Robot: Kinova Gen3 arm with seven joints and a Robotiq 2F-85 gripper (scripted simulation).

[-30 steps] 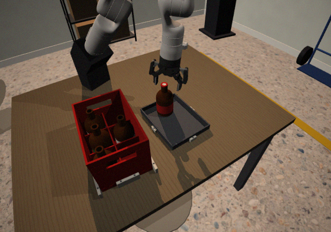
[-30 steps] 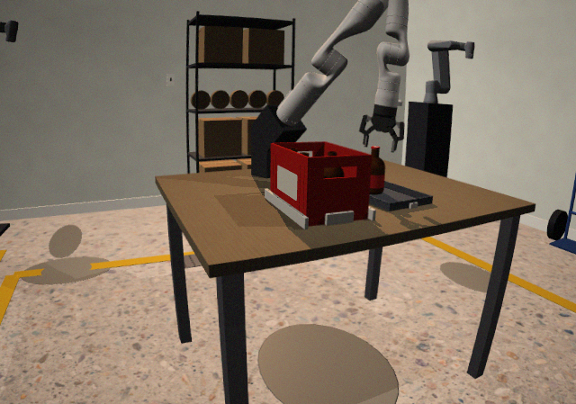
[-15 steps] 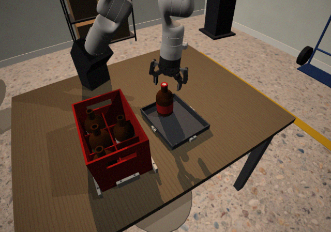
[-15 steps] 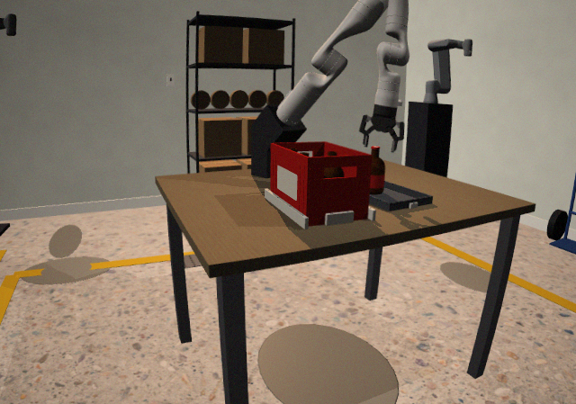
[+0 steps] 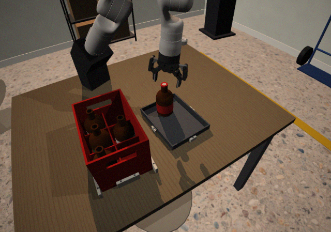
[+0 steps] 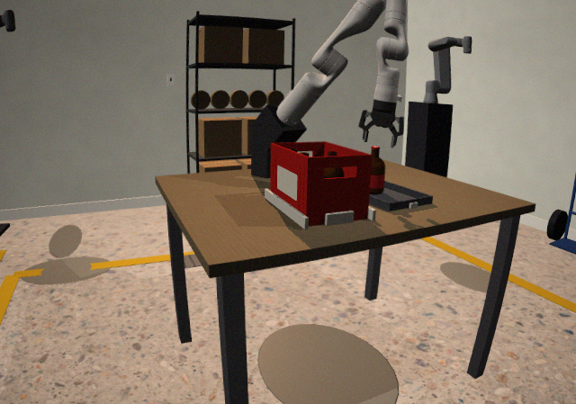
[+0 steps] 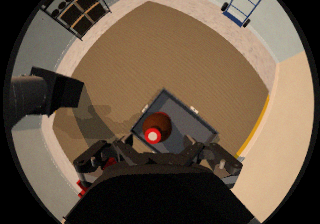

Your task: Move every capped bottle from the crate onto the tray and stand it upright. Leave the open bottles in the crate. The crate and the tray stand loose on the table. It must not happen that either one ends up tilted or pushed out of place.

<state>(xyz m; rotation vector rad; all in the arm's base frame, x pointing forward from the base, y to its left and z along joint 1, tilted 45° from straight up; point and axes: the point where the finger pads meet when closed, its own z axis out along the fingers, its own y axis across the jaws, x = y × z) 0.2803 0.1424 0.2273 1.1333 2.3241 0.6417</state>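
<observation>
Now: hand 90 mm above the glass bottle, 10 mm to the left of it and 10 mm past it. From my hand the other things lie so: red crate: 260 mm to the right, 90 mm below, 90 mm ahead; dark grey tray: 160 mm below, 50 mm ahead, 10 mm to the left.
</observation>
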